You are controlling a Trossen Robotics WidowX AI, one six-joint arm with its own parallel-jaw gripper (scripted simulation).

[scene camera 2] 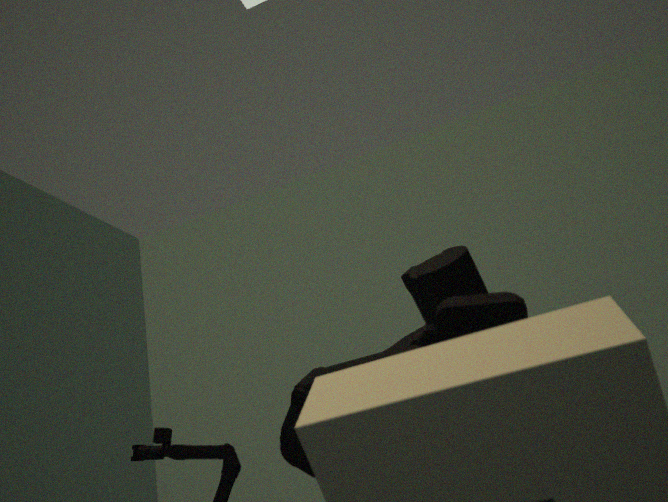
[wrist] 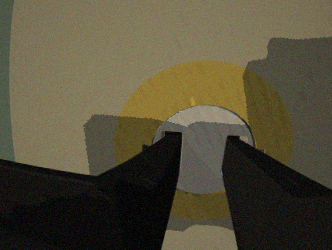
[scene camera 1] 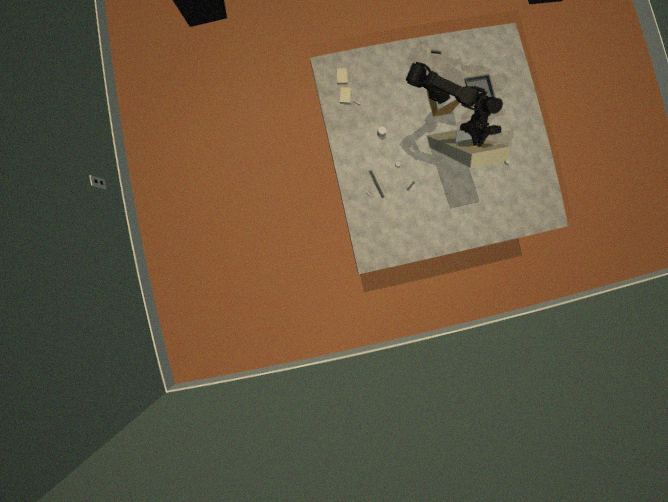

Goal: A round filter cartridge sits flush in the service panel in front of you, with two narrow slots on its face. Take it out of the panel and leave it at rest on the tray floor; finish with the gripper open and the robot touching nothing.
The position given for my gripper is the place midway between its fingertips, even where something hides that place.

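Scene camera 1 gives me my gripper [scene camera 1: 477,147] along with a beige service panel [scene camera 1: 464,152]. In the wrist view you'd get my gripper [wrist: 201,141] again, the panel [wrist: 91,91] too, and there's a round filter cartridge [wrist: 205,128].
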